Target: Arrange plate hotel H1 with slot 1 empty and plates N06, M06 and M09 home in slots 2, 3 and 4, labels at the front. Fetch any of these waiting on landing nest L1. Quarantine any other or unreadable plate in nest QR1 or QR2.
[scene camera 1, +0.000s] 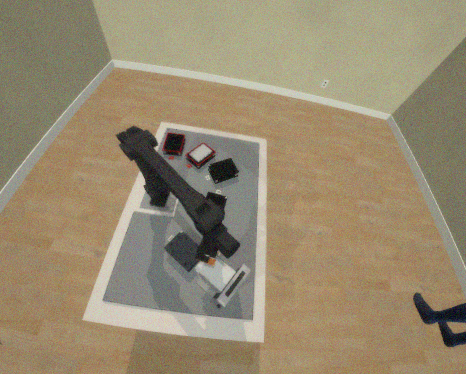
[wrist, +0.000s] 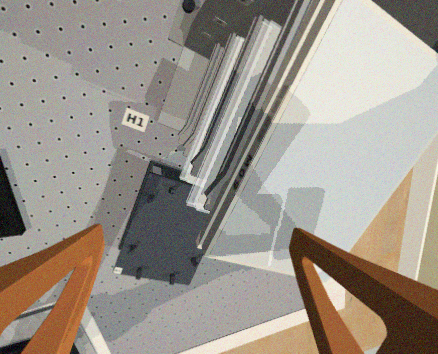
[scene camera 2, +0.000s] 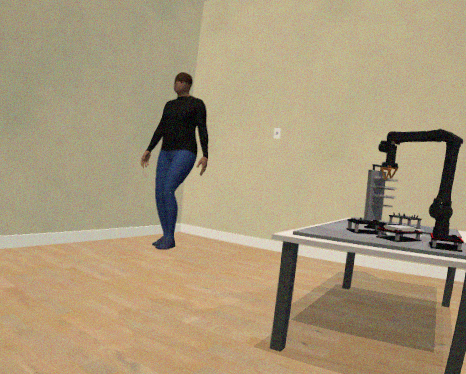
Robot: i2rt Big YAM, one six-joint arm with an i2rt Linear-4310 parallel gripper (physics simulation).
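Where they show: gripper, fingertip midpoint: (scene camera 1: 212,251) (wrist: 201,236) (scene camera 2: 388,179); arm's base, origin of the base link: (scene camera 1: 160,197).
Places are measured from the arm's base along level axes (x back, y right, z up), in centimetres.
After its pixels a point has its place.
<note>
Hotel H1 (scene camera 1: 239,279) {x -46.7, y 39.3, z 36.6 cm} (scene camera 2: 375,197) is a grey upright with several shelves; its H1 tag (wrist: 135,120) {x -39.1, y 25.6, z 0.7 cm} lies on the deck. A pale plate (scene camera 1: 215,274) {x -39.1, y 38.3, z 28.9 cm} (wrist: 345,80) {x -42.9, y 36.7, z 29.1 cm} is at its top level; the dark text on its edge, upside down in the wrist view, looks like M09. Edges of lower shelves or plates show beneath it, with no readable label. My gripper (scene camera 1: 211,260) {x -36.2, y 30.2, z 27.8 cm} (scene camera 2: 389,172) {x -36.2, y 30.2, z 27.8 cm} (wrist: 201,236) {x -36.2, y 30.2, z 27.8 cm} is open and empty, beside the hotel's top. A white plate (scene camera 1: 202,153) {x -17.3, y -33.7, z 6.1 cm} (scene camera 2: 400,228) {x -15.0, y -40.8, z 5.8 cm} lies on a red-rimmed nest; its label cannot be read.
A dark pegged nest (scene camera 1: 182,251) {x -22.2, y 28.7, z 6.6 cm} (wrist: 160,225) {x -24.9, y 26.4, z 6.6 cm} sits low beside the hotel. Another red-rimmed nest (scene camera 1: 174,143) (scene camera 2: 446,242) and a black nest (scene camera 1: 223,170) (scene camera 2: 365,225) stand towards the table's other end. A smaller black stand (scene camera 1: 216,198) {x -32.5, y -5.8, z 1.8 cm} is partly hidden under the arm. A person (scene camera 2: 180,125) stands away from the table.
</note>
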